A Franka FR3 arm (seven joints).
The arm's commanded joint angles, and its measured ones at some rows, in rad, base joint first. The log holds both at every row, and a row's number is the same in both.
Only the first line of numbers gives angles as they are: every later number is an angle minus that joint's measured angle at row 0.
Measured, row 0: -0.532 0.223 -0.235 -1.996 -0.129 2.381 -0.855
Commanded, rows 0 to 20: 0.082 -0.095 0.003 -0.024 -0.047 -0.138 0.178; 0.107 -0.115 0.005 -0.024 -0.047 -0.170 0.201; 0.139 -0.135 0.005 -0.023 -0.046 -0.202 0.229; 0.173 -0.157 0.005 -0.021 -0.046 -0.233 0.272; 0.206 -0.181 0.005 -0.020 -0.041 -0.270 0.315; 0.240 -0.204 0.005 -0.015 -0.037 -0.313 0.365; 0.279 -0.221 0.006 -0.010 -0.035 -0.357 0.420; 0.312 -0.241 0.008 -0.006 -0.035 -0.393 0.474; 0.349 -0.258 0.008 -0.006 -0.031 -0.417 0.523; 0.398 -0.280 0.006 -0.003 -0.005 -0.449 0.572; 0.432 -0.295 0.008 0.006 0.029 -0.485 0.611; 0.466 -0.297 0.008 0.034 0.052 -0.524 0.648; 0.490 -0.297 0.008 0.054 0.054 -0.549 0.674; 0.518 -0.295 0.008 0.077 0.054 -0.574 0.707; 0.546 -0.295 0.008 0.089 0.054 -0.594 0.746; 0.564 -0.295 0.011 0.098 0.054 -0.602 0.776; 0.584 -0.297 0.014 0.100 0.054 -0.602 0.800; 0.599 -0.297 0.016 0.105 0.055 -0.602 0.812; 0.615 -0.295 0.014 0.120 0.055 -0.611 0.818; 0.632 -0.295 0.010 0.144 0.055 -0.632 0.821; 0.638 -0.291 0.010 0.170 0.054 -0.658 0.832
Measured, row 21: 0.605 -0.296 0.022 0.101 0.038 -0.583 0.802
